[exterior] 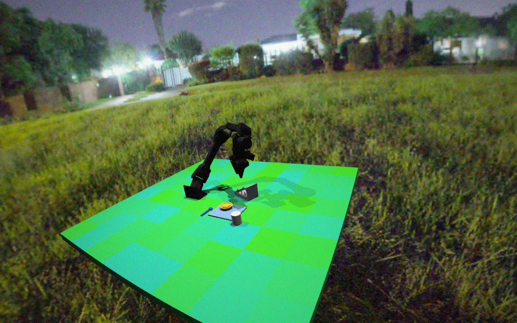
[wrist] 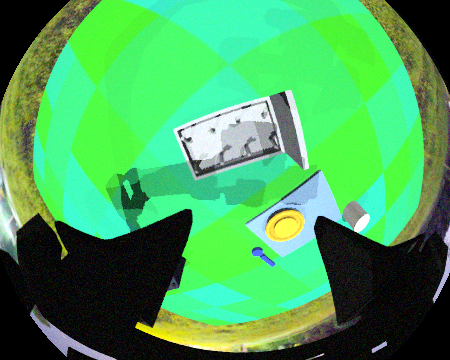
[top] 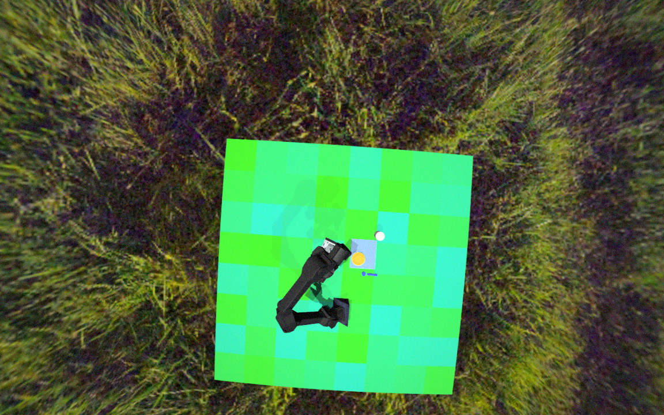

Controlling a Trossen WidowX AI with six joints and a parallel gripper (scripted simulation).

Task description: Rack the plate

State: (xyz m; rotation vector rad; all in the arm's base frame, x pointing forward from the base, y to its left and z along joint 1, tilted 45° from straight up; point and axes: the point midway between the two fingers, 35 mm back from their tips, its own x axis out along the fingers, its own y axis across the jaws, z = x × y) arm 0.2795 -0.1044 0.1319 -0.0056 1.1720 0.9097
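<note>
Now: the yellow plate 30 mm behind my gripper tip, 130 mm to the right of it and 120 mm below it. From my gripper tip the other things lie so: blue spoon 120 mm behind, 170 mm to the right, 130 mm below; then pale blue mat 10 mm behind, 150 mm to the right, 130 mm below; then grey dish rack 10 mm ahead, 30 mm to the left, 110 mm below.
</note>
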